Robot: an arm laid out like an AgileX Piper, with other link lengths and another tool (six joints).
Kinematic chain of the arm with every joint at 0, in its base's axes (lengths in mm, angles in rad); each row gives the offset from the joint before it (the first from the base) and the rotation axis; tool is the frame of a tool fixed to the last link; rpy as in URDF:
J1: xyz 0 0 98.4 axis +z
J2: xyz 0 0 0 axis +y
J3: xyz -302.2 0 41.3 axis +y
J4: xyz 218.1 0 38.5 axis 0.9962 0 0.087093
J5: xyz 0 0 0 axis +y
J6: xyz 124.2 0 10.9 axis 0.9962 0 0.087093
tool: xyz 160.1 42 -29.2 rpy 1.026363 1.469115 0.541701
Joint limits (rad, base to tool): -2.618..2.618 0..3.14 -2.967..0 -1.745..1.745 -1.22..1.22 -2.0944..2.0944
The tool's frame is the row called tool.
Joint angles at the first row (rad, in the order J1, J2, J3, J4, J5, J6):
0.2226, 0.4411, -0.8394, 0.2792, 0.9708, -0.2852
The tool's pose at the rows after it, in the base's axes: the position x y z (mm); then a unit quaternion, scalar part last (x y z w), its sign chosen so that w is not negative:
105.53, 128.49, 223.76, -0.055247, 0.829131, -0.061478, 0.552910
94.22, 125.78, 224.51, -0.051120, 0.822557, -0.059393, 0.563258
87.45, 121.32, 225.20, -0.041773, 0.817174, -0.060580, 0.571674
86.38, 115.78, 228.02, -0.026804, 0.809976, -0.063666, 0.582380
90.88, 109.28, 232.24, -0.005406, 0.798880, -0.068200, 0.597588
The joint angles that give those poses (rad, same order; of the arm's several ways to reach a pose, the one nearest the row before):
0.2226, 0.3757, -0.8400, 0.2840, 1.0092, -0.2800
0.2226, 0.3193, -0.8409, 0.2775, 1.0383, -0.2658
0.2226, 0.2744, -0.8418, 0.2600, 1.0569, -0.2424
0.2219, 0.2395, -0.8392, 0.2355, 1.0535, -0.2156
0.2171, 0.2065, -0.8226, 0.2067, 1.0208, -0.1885

